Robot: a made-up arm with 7 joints. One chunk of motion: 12 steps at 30 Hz.
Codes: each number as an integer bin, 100 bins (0 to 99) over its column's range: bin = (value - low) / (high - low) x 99, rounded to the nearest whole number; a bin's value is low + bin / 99 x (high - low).
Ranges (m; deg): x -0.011..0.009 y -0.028..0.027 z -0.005..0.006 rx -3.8..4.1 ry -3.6..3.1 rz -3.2..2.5
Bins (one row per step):
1: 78 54 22 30 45 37
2: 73 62 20 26 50 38
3: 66 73 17 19 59 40
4: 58 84 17 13 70 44
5: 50 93 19 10 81 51
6: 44 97 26 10 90 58
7: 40 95 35 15 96 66
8: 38 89 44 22 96 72
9: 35 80 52 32 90 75
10: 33 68 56 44 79 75
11: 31 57 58 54 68 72
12: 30 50 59 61 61 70
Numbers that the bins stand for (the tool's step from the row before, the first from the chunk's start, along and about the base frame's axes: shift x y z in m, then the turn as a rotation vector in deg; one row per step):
1: 0.00476 0.00200 -0.00256 -1.406 -0.555 -1.070
2: 0.00375 0.00644 -0.00278 -1.725 -0.216 -1.012
3: 0.00233 0.01256 -0.00311 -2.284 0.393 -0.897
4: 0.00072 0.01867 -0.00311 -2.763 1.137 -0.667
5: -0.00090 0.02367 -0.00289 -3.002 1.882 -0.264
6: -0.00211 0.02589 -0.00211 -3.002 2.491 0.139
7: -0.00292 0.02478 -0.00111 -2.603 2.897 0.600
8: -0.00332 0.02144 -0.00011 -2.044 2.897 0.945
9: -0.00393 0.01644 0.00078 -1.246 2.491 1.118
10: -0.00433 0.00978 0.00122 -0.289 1.746 1.118
11: -0.00474 0.00367 0.00144 0.509 1.002 0.945
12: -0.00494 -0.00022 0.00156 1.068 0.528 0.830

